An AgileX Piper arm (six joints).
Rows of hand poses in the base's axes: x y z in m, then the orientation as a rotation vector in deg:
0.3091 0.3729 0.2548 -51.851 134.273 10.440
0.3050 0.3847 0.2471 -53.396 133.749 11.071
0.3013 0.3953 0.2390 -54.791 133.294 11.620
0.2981 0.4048 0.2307 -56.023 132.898 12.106
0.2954 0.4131 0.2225 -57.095 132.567 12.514
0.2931 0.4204 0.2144 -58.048 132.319 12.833
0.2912 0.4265 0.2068 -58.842 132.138 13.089
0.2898 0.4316 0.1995 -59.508 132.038 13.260
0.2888 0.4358 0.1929 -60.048 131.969 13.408
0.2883 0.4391 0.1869 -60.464 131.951 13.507
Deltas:
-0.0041 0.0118 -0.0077 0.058 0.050 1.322
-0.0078 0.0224 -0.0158 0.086 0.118 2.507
-0.0110 0.0319 -0.0241 0.105 0.193 3.552
-0.0137 0.0402 -0.0323 0.106 0.273 4.454
-0.0160 0.0475 -0.0404 0.062 0.378 5.235
-0.0179 0.0536 -0.0480 0.009 0.488 5.877
-0.0193 0.0587 -0.0553 -0.080 0.615 6.393
-0.0203 0.0629 -0.0619 -0.150 0.734 6.810
-0.0208 0.0662 -0.0679 -0.225 0.852 7.119

